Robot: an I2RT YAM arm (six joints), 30 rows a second.
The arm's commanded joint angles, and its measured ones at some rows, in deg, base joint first. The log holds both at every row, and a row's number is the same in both.
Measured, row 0:
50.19, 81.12, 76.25, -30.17, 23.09, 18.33
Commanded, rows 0 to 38:
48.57, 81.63, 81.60, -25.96, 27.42, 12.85
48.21, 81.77, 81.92, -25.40, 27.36, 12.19
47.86, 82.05, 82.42, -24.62, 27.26, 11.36
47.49, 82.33, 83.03, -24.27, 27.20, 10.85
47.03, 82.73, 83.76, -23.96, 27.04, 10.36
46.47, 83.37, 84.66, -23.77, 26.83, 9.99
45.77, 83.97, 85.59, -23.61, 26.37, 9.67
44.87, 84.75, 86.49, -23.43, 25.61, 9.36
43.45, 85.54, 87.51, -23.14, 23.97, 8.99
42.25, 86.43, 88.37, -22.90, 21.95, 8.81
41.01, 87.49, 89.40, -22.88, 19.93, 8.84
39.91, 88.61, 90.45, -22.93, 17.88, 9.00
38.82, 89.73, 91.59, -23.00, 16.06, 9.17
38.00, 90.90, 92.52, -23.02, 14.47, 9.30
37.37, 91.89, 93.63, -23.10, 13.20, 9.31
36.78, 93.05, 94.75, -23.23, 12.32, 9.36
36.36, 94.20, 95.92, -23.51, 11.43, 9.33
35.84, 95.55, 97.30, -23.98, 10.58, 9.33
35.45, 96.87, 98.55, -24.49, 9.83, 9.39
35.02, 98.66, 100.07, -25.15, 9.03, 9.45
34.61, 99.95, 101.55, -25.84, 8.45, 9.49
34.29, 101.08, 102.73, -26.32, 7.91, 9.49
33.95, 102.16, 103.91, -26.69, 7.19, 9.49
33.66, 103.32, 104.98, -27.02, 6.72, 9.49
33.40, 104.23, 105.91, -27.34, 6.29, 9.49
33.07, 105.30, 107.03, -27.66, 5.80, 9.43
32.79, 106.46, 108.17, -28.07, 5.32, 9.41
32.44, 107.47, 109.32, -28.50, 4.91, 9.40
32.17, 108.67, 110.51, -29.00, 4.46, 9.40
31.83, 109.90, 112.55, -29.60, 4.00, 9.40
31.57, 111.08, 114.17, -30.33, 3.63, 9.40
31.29, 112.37, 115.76, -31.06, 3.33, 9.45
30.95, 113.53, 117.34, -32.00, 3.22, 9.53
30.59, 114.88, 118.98, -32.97, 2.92, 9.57
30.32, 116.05, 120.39, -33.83, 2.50, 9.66
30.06, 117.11, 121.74, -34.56, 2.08, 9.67
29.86, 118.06, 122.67, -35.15, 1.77, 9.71
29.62, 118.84, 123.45, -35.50, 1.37, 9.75
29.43, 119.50, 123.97, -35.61, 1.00, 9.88
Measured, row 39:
30.41, 118.69, 118.17, -36.12, 3.55, 10.24
